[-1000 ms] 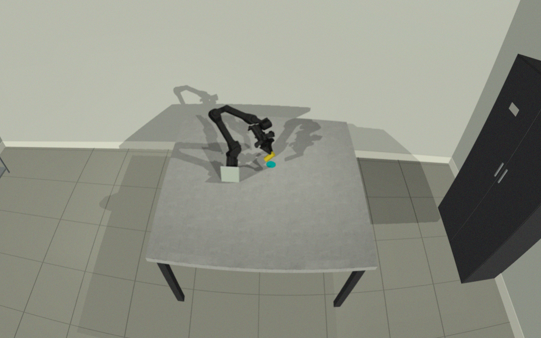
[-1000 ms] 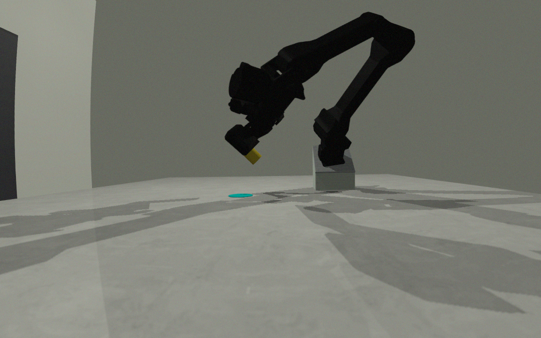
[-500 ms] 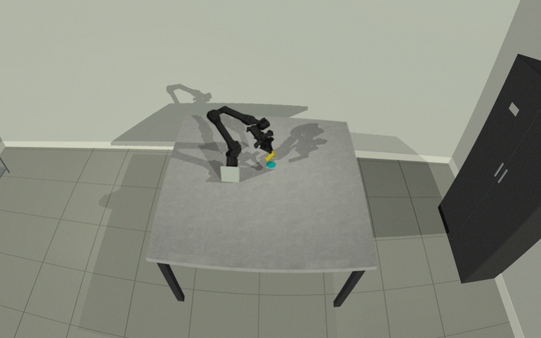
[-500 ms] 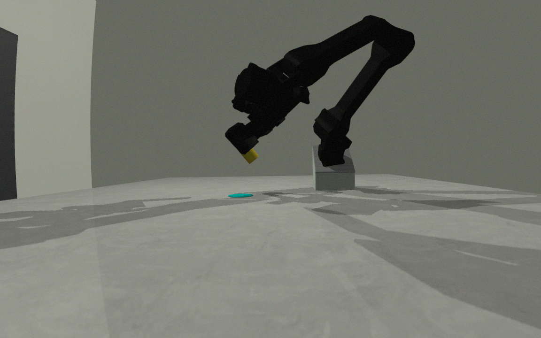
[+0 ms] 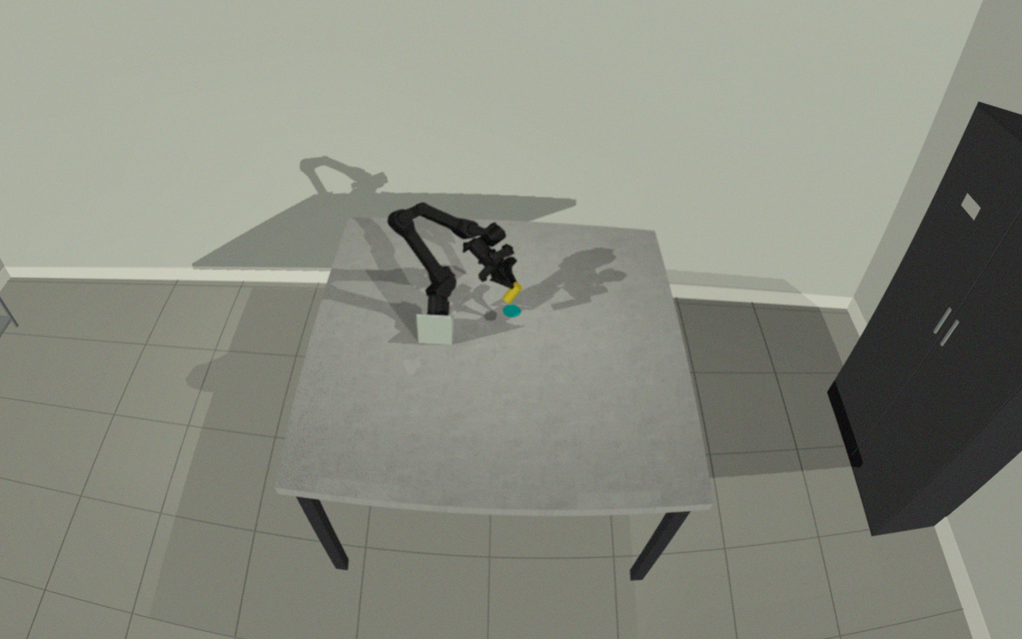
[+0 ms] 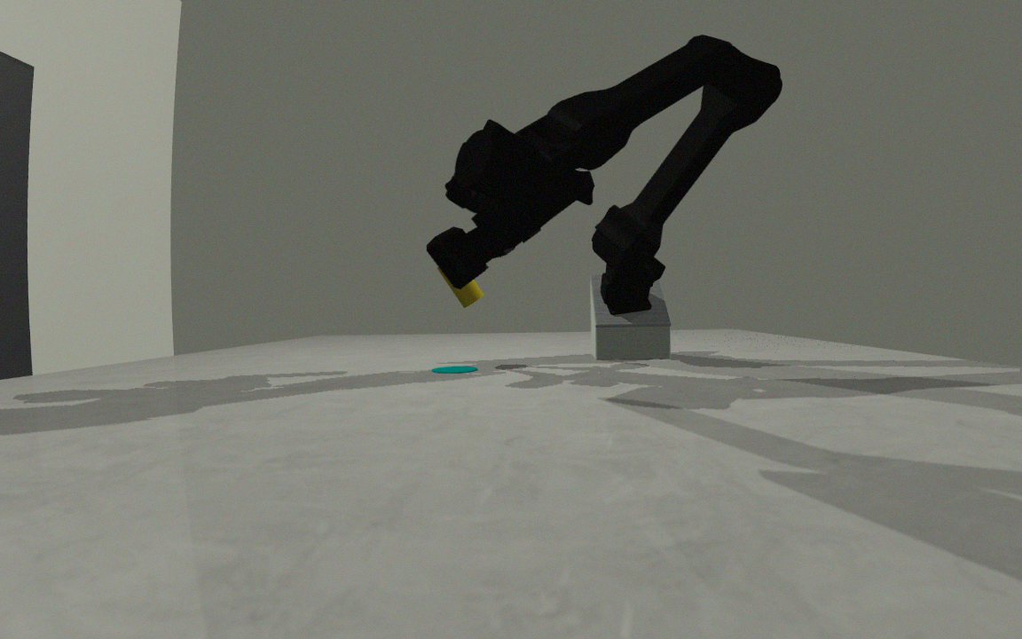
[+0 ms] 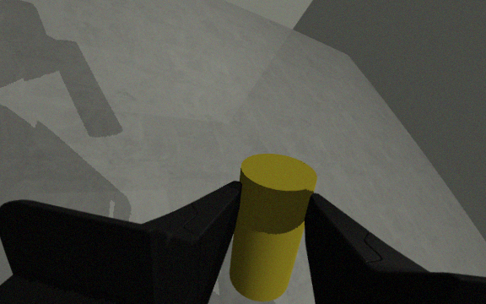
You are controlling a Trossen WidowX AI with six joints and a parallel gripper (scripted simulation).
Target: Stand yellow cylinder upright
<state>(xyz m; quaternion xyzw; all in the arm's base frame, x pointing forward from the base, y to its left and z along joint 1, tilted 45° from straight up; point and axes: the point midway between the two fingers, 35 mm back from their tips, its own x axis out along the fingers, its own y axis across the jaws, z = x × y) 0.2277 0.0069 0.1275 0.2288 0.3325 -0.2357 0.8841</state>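
The cyan circle lies 140 mm below my gripper tip and 30 mm to the left of it. From my gripper tip the other things lie so: yellow cylinder (20 mm below, 10 mm to the right, 10 mm behind).
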